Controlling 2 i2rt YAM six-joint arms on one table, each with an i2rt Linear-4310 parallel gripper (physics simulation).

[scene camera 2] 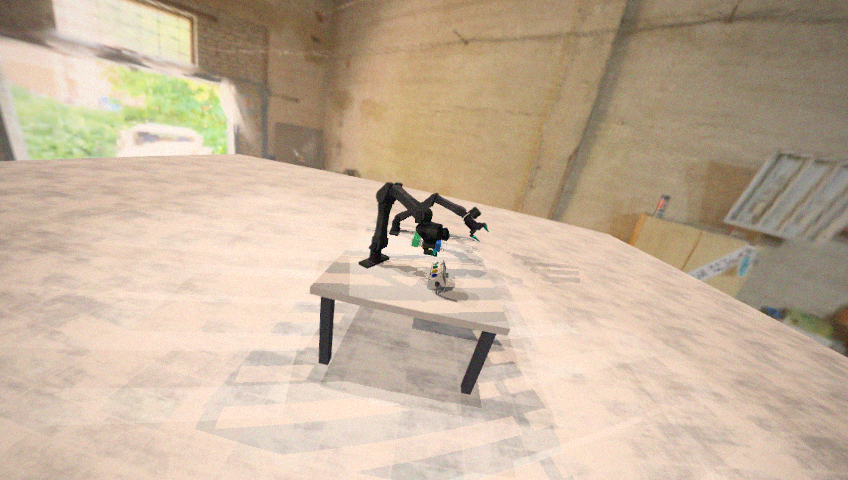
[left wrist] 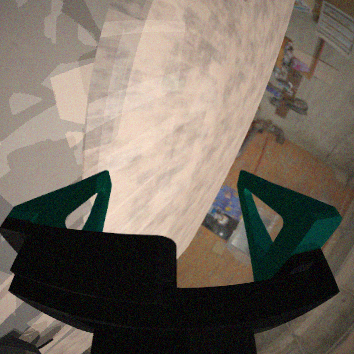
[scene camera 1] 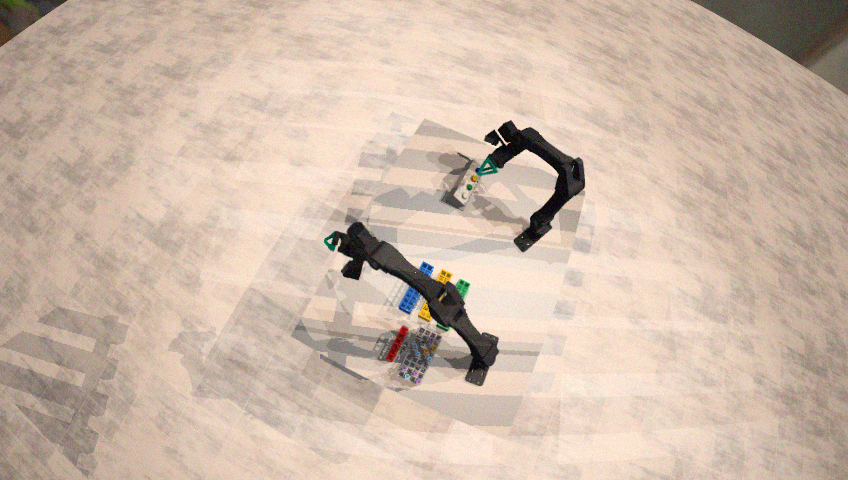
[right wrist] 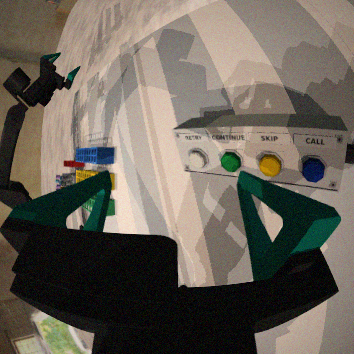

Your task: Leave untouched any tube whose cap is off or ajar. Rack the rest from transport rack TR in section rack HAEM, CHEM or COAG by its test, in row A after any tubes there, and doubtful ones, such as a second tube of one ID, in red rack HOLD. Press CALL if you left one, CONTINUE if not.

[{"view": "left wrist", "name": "my left gripper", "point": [173,176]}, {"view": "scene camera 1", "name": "button box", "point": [464,184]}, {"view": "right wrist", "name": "my left gripper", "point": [69,59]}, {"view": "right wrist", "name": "my right gripper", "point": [173,177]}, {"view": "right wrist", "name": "button box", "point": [230,143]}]
